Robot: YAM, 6 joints.
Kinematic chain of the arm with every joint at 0, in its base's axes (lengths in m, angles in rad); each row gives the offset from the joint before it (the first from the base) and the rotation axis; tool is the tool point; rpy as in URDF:
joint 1: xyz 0 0 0.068 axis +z
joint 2: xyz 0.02 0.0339 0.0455 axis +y
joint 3: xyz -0.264 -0.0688 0 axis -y
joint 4: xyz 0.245 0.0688 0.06 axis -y
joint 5: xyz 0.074 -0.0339 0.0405 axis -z
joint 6: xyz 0.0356 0 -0.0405 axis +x
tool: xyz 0 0 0 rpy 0 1.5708 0
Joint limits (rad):
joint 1: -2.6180..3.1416
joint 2: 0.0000..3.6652
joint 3: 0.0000..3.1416
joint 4: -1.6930..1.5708
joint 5: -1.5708..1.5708
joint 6: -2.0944..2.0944
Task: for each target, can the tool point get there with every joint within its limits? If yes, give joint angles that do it. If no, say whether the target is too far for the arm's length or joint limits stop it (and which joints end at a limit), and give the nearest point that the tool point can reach.
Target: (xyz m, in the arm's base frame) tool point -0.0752 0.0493 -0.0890
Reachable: yes | joints 2.2065 2.8336 0.3425 0.6004 -1.0708 -0.8034
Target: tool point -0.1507 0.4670 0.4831
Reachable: yes | joints 1.9054 2.1653 2.2676 0.5590 0.3156 -0.9317
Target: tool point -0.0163 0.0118 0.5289
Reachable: yes | joints 1.1428 0.5702 1.0774 0.8580 -0.5862 0.6016
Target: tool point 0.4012 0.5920 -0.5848
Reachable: no: too far | nearest point 0.2686 0.3963 -0.2978 | short by 0.372 m
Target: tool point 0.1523 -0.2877 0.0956
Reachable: yes | joints -1.1635 2.0072 1.0861 -0.6812 -0.8134 0.0284
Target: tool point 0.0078 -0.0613 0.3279
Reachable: yes | joints -1.8807 0.3086 0.7660 -0.7446 -0.8222 -0.0551
